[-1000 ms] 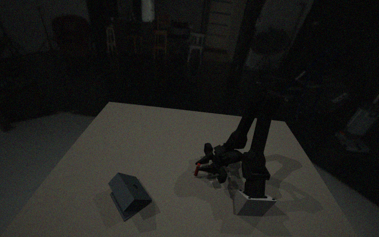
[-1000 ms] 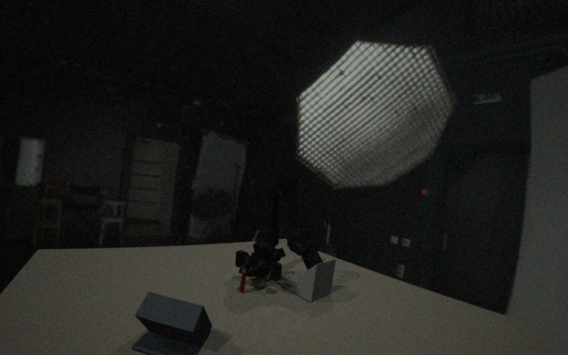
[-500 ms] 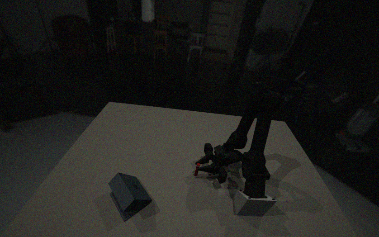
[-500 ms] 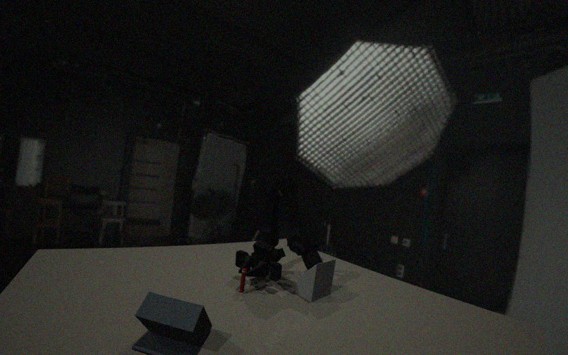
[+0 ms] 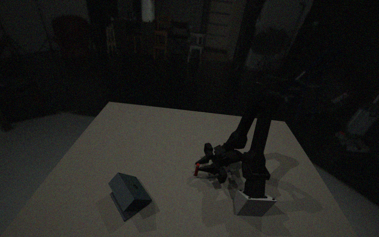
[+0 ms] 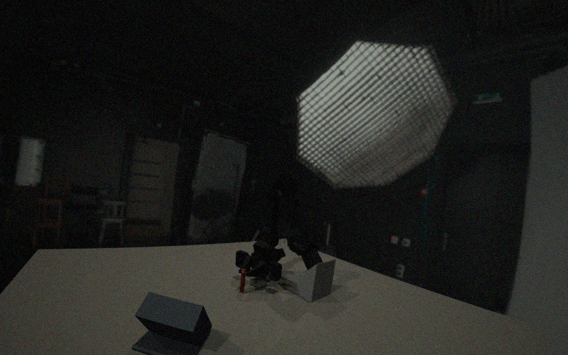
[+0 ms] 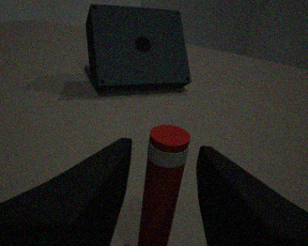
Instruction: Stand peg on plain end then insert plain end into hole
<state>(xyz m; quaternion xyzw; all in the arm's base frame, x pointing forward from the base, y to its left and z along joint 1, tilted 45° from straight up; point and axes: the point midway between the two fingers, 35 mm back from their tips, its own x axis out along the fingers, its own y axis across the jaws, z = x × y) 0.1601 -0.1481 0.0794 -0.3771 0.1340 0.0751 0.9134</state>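
The peg lies 10 mm below my gripper tip and 10 mm behind it. Also, from my gripper tip: sloped panel 260 mm ahead, 100 mm to the left, 20 mm below.
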